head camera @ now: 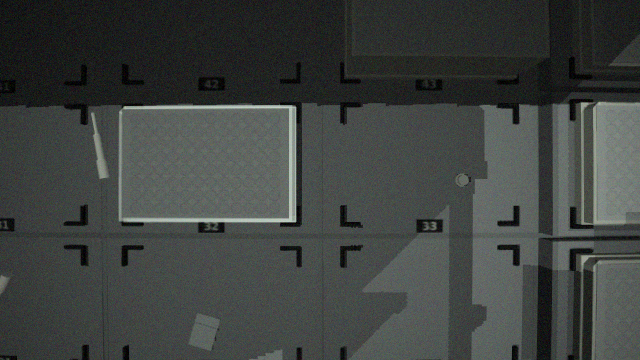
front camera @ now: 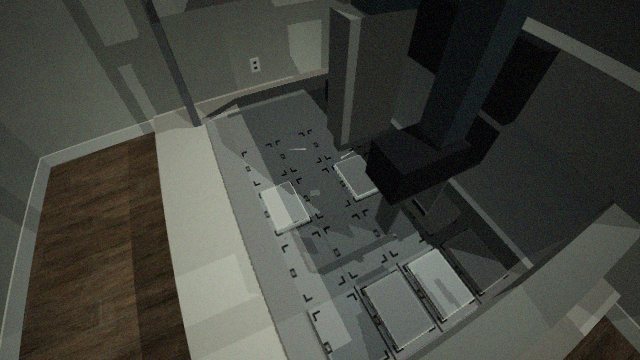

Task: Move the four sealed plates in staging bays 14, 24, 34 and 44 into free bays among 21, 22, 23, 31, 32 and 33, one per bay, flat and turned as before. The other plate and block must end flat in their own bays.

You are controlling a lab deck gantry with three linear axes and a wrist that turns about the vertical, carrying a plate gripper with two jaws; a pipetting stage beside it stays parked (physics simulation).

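Seen in the pictures: gripper, fingertip midpoint: [front camera: 401, 216]; robot's base at its link origin: [front camera: 242, 153].
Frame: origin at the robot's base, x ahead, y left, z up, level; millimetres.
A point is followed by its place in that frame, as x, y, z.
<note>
My gripper [front camera: 406, 223] {440, 200, 160} is open, with no plate between its jaws. It is over the right part of the deck, near bay 33 and the block; its jaws do not show in the head view. A sealed plate [front camera: 357, 177] {236, 250, 15} [head camera: 207, 164] {230, 256, 14} lies flat in bay 32. Sealed plates lie in bay 24 [front camera: 398, 311] {563, 145, 29} [head camera: 620, 315] {514, 153, 29}, bay 34 [front camera: 439, 282] {557, 253, 29} [head camera: 620, 165] {513, 255, 29} and bay 44 [front camera: 475, 260] {559, 357, 29} [head camera: 617, 30] {512, 347, 29}. The other plate [front camera: 284, 205] {232, 43, 14} lies flat in bay 12. The block [front camera: 444, 217] {446, 358, 42} [head camera: 447, 30] {389, 339, 42} sits in bay 43, shadowed and partly hidden in the front view.
A thin pale rod [head camera: 100, 152] {146, 266, 5} lies between bays 31 and 32. A small pale piece [front camera: 314, 192] {221, 130, 1} [head camera: 204, 331] {223, 131, 1} lies in bay 22. A small round object [head camera: 462, 179] {415, 246, 4} shows in bay 33. A tall grey column [front camera: 370, 75] {337, 160, 389} stands behind the gripper.
</note>
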